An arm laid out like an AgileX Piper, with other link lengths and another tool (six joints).
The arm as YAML. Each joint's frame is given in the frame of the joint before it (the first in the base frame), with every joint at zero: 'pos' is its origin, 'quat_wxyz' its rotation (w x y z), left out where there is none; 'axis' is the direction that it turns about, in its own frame. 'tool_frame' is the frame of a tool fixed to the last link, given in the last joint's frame.
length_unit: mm
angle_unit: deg
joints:
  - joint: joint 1
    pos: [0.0, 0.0, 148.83]
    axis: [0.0, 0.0, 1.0]
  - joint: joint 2
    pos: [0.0, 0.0, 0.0]
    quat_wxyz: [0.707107, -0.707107, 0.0, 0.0]
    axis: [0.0, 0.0, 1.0]
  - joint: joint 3
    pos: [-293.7, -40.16, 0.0]
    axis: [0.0, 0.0, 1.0]
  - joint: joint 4
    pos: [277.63, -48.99, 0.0]
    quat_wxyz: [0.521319, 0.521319, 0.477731, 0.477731]
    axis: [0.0, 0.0, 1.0]
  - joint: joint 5
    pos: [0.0, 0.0, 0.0]
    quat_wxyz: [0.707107, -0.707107, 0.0, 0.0]
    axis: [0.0, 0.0, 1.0]
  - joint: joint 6
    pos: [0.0, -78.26, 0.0]
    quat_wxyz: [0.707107, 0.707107, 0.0, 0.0]
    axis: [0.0, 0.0, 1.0]
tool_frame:
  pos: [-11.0, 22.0, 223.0]
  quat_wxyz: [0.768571, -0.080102, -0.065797, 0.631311]
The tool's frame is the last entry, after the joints.
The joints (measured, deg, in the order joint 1, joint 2, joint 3, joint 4, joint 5, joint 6), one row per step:
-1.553, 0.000, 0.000, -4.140, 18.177, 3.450
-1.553, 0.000, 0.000, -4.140, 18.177, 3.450
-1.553, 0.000, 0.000, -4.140, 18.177, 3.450
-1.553, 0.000, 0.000, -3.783, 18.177, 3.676
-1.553, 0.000, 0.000, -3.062, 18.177, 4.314
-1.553, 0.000, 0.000, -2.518, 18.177, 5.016
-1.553, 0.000, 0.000, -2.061, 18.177, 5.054
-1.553, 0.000, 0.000, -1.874, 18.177, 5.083
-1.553, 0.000, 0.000, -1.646, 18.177, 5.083
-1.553, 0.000, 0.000, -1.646, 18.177, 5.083
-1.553, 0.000, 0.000, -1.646, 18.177, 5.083
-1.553, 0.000, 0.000, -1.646, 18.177, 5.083
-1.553, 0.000, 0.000, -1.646, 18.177, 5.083
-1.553, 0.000, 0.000, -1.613, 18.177, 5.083
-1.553, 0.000, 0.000, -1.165, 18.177, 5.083
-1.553, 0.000, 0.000, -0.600, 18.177, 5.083
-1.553, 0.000, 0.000, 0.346, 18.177, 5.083
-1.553, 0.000, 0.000, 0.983, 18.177, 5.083
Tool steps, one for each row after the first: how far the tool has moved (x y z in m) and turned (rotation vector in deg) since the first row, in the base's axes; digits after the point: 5 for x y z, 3 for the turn. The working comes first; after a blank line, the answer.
Tool pose at each row, in the base's axes (x y z in m, rotation vector in deg; the steps are taken from these numbers as rounded here):
0.28049, 0.00770, 0.17995, 61.812, 75.315, 59.688
0.28049, 0.00770, 0.17995, 61.812, 75.315, 59.688
0.28049, 0.00770, 0.17995, 61.812, 75.315, 59.688
0.28051, 0.00818, 0.18013, 62.240, 75.058, 60.117
0.28057, 0.00910, 0.18057, 63.254, 74.427, 61.088
0.28063, 0.00974, 0.18099, 64.200, 73.817, 61.947
0.28064, 0.01039, 0.18114, 64.541, 73.624, 62.347
0.28064, 0.01065, 0.18121, 64.692, 73.537, 62.518
0.28065, 0.01098, 0.18129, 64.847, 73.452, 62.706
0.28065, 0.01098, 0.18129, 64.847, 73.452, 62.706
0.28065, 0.01098, 0.18129, 64.847, 73.452, 62.706
0.28065, 0.01098, 0.18129, 64.847, 73.452, 62.706
0.28065, 0.01098, 0.18129, 64.847, 73.452, 62.706
0.28065, 0.01103, 0.18130, 64.869, 73.439, 62.733
0.28065, 0.01167, 0.18144, 65.172, 73.270, 63.103
0.28066, 0.01248, 0.18164, 65.555, 73.055, 63.569
0.28066, 0.01383, 0.18198, 66.194, 72.691, 64.348
0.28067, 0.01474, 0.18222, 66.624, 72.443, 64.873

0.00000, 0.00000, 0.00000, 0.000, 0.000, 0.000
0.00000, 0.00000, 0.00000, 0.000, 0.000, 0.000
0.00002, 0.00048, 0.00018, 0.575, -0.020, -0.020
0.00008, 0.00140, 0.00062, 1.913, -0.069, -0.103
0.00014, 0.00204, 0.00104, 3.138, -0.114, -0.215
0.00015, 0.00269, 0.00119, 3.630, -0.126, -0.184
0.00015, 0.00295, 0.00126, 3.845, -0.131, -0.174
0.00016, 0.00328, 0.00134, 4.072, -0.136, -0.155
0.00016, 0.00328, 0.00134, 4.072, -0.136, -0.155
0.00016, 0.00328, 0.00134, 4.072, -0.136, -0.155
0.00016, 0.00328, 0.00134, 4.072, -0.136, -0.155
0.00016, 0.00328, 0.00134, 4.072, -0.136, -0.155
0.00016, 0.00333, 0.00135, 4.105, -0.137, -0.152
0.00016, 0.00397, 0.00149, 4.551, -0.147, -0.113
0.00017, 0.00478, 0.00169, 5.114, -0.160, -0.064
0.00017, 0.00613, 0.00203, 6.055, -0.181, 0.018
0.00018, 0.00704, 0.00227, 6.690, -0.196, 0.073

